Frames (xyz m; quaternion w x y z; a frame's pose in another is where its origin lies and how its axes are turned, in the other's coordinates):
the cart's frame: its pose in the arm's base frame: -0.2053 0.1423 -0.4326 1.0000 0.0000 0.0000 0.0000
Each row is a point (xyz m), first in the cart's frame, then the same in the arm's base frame.
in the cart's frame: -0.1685 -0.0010 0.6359
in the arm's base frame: -0.3738 0.1413 0.2033
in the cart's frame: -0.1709 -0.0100 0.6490
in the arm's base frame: -0.3762 0.1323 0.2164
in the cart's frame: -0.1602 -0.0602 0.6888
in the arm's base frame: -0.3655 0.0821 0.2562
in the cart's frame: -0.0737 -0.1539 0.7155
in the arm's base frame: -0.2790 -0.0116 0.2829
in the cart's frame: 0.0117 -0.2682 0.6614
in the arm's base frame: -0.1936 -0.1259 0.2288
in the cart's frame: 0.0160 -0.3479 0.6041
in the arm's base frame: -0.1893 -0.2056 0.1715
